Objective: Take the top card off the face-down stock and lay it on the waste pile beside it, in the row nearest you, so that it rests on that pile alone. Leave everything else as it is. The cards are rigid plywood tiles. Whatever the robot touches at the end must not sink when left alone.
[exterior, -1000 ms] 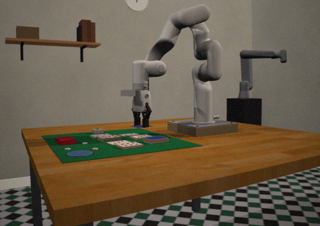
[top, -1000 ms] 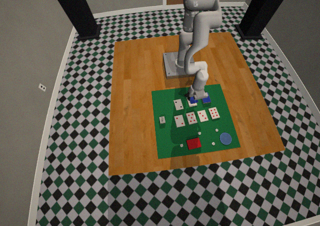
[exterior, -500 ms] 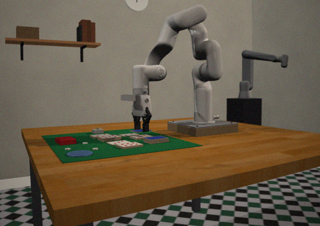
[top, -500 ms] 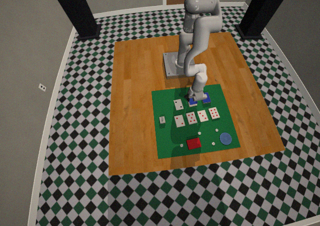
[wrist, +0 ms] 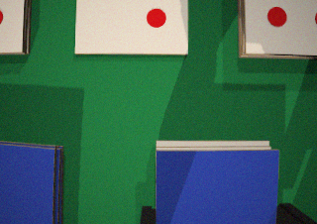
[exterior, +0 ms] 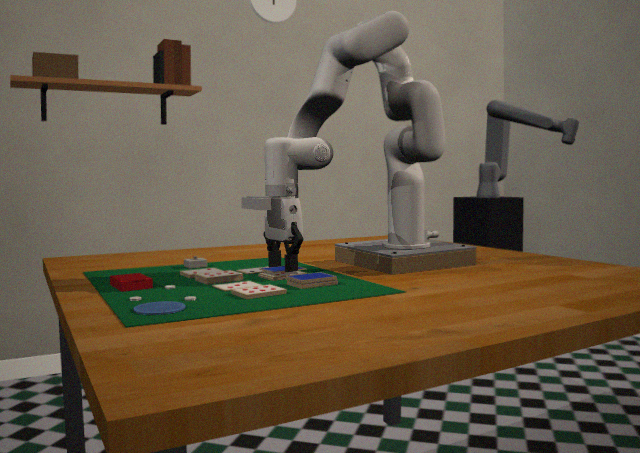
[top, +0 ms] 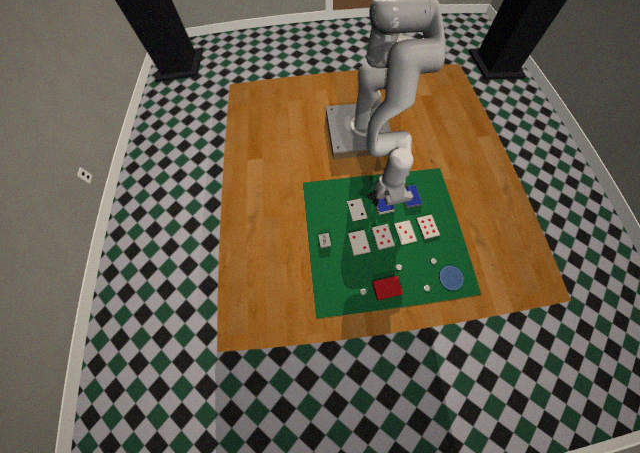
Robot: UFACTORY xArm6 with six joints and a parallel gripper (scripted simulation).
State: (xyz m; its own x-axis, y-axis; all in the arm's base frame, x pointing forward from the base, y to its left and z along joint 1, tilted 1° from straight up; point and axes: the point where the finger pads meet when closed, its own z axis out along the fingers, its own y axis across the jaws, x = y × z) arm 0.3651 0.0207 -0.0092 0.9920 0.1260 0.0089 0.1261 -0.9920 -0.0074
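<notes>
Right now my hand is 110 mm to the left of the black-pip card, 30 mm above it and 20 mm short of it. From my hand the other things lie so: grey block 250 mm to the right, 140 mm ahead, 20 mm below; then red block 340 mm ahead, 50 mm to the right, 20 mm below.
</notes>
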